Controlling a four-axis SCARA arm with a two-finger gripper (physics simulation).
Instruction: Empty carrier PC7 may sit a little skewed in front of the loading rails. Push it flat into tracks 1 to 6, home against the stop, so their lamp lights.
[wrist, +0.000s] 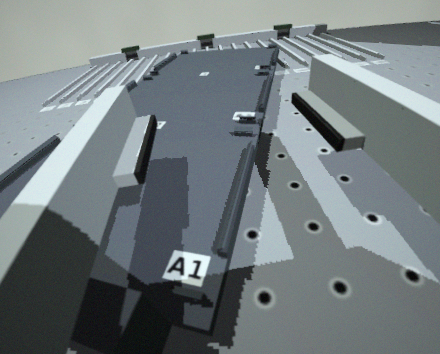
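Note:
Carrier PC7 (200, 100) is a long dark slab, with its far end over the middle rails (240, 46). Short rail ends show between that end and the pale stop wall (170, 47). Its right edge carries clips and a dark bar; a white "A1" label (186, 268) is at its near right corner. Its PC7 label does not show. My gripper (222, 91) is shut and empty, with a gap between its pads, over the carrier's right edge. The left finger hides part of the carrier. Whether the carrier is skewed, I cannot tell.
Dark green lamps (131, 52) (205, 39) (283, 30) on the stop wall look unlit. More pale rails stand at the left (86, 82) and right (330, 46) of the carrier. A perforated deck (295, 250) lies to the right of the carrier.

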